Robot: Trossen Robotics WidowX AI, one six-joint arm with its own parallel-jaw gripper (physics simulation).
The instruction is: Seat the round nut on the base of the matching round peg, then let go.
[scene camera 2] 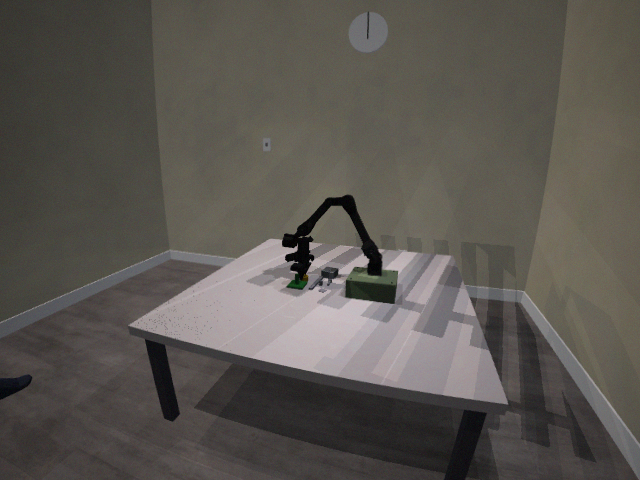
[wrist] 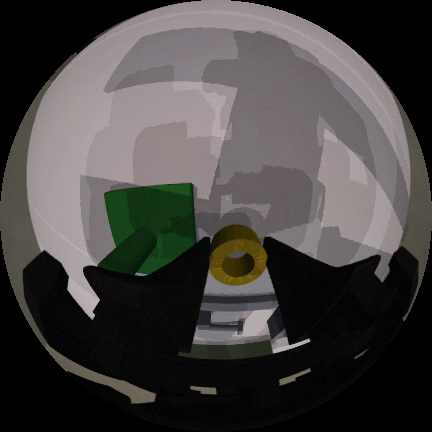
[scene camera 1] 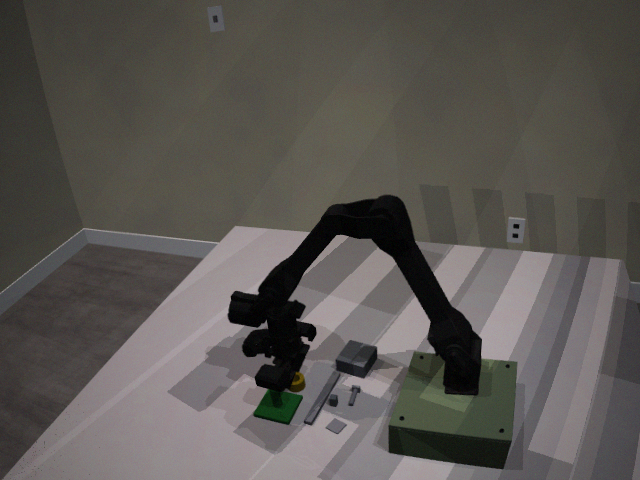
Scene:
my gripper: holds a round nut (wrist: 235,237)

